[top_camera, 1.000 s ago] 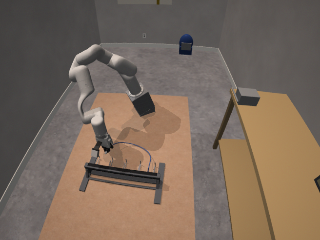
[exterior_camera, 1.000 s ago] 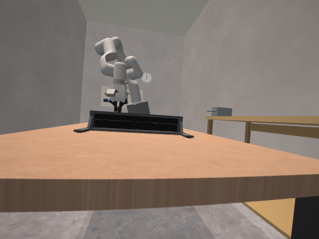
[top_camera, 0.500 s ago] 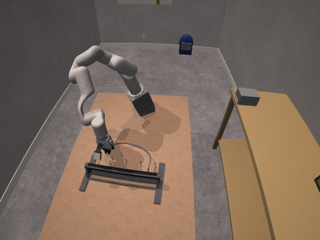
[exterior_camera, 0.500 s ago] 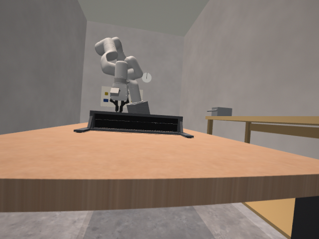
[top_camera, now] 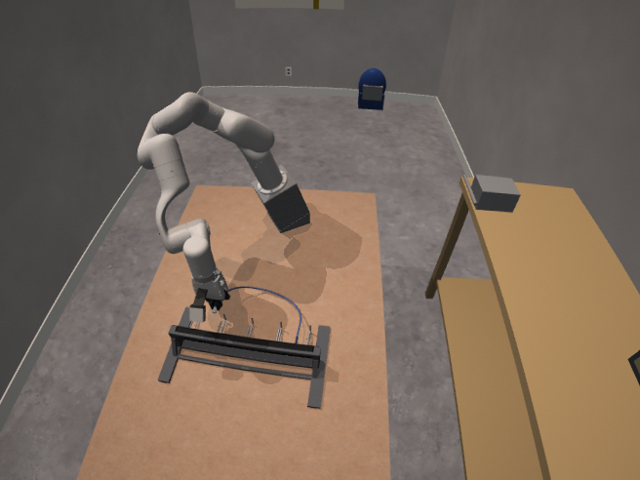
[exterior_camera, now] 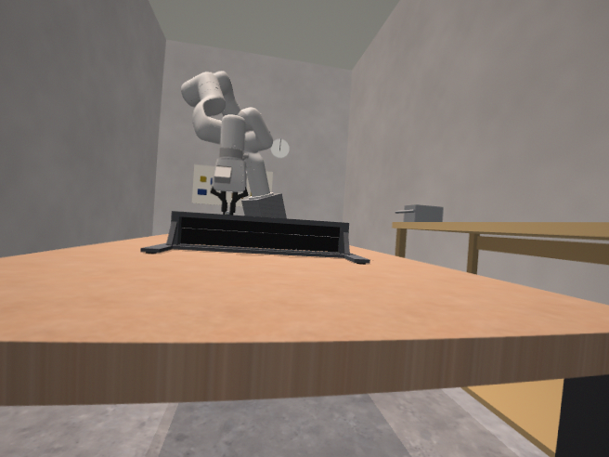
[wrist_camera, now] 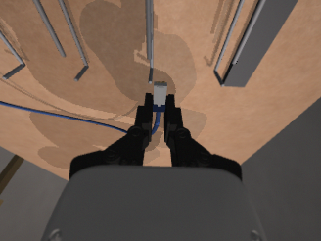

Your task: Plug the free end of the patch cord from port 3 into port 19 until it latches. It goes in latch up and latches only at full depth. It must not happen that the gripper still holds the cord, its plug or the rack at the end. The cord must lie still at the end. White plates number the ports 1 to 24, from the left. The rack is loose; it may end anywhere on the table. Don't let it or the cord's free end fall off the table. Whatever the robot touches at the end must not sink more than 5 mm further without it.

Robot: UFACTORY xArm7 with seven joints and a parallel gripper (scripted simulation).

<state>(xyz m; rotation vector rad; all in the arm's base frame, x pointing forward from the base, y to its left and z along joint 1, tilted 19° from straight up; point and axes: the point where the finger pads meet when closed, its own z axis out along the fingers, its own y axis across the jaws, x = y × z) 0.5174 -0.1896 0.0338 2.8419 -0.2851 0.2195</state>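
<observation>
The cord end lies 2 cm ahead of my hand and 1 cm below it.
</observation>
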